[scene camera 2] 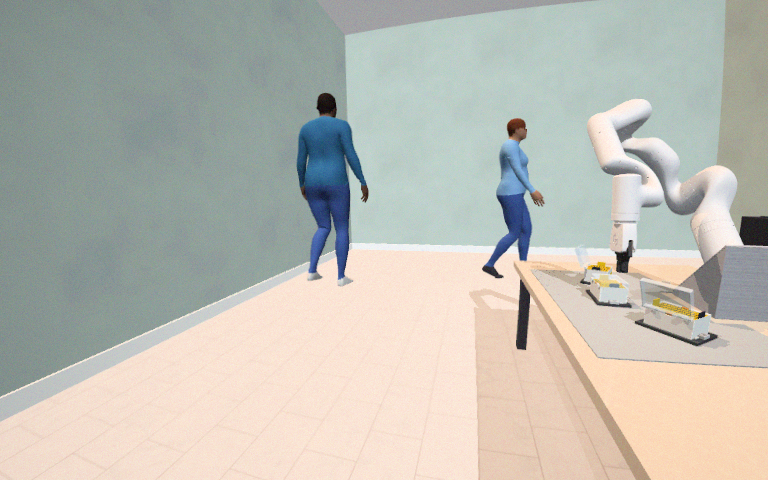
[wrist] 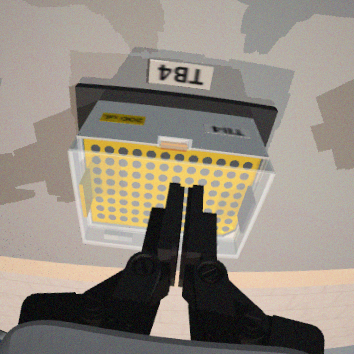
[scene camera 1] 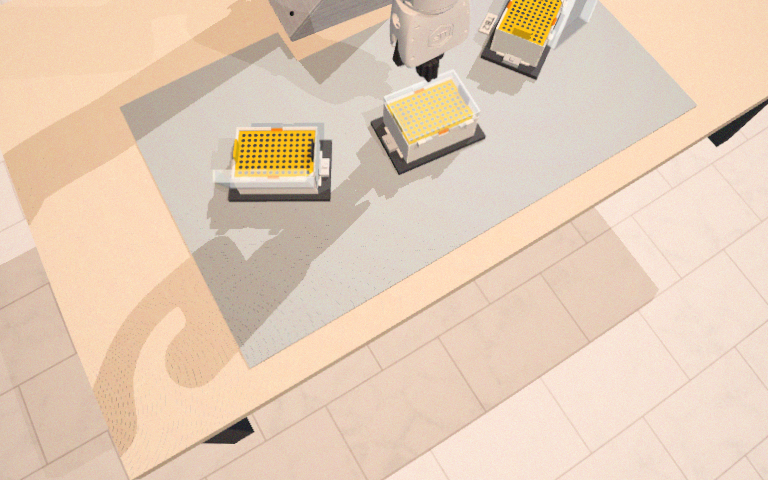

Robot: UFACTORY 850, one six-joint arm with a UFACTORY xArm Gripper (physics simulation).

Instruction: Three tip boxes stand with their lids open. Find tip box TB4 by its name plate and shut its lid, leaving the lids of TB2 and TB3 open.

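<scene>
Tip box TB4 (scene camera 1: 433, 133) (scene camera 2: 608, 291) (wrist: 170, 119) is the middle box; its name plate (wrist: 180, 74) reads upside down in the wrist view. Its clear lid (scene camera 1: 433, 107) (wrist: 175, 195) lies down over the yellow rack; I cannot tell if it is latched. My gripper (scene camera 1: 428, 76) (scene camera 2: 622, 270) (wrist: 184, 204) is shut and empty, above the box in the wrist view. Tip box TB2 (scene camera 1: 518, 48) (scene camera 2: 671, 322) has its lid (scene camera 1: 576, 22) (scene camera 2: 667, 294) standing open. The left box (scene camera 1: 274, 185), whose plate is unreadable, has its lid (scene camera 2: 582, 255) open.
The boxes stand on a grey mat (scene camera 1: 453, 215) on a wooden table (scene camera 1: 396, 311). A grey block (scene camera 1: 328, 16) (scene camera 2: 744, 283) stands near the arm's base. Two people (scene camera 2: 325, 152) (scene camera 2: 514, 169) are on the floor beyond the table.
</scene>
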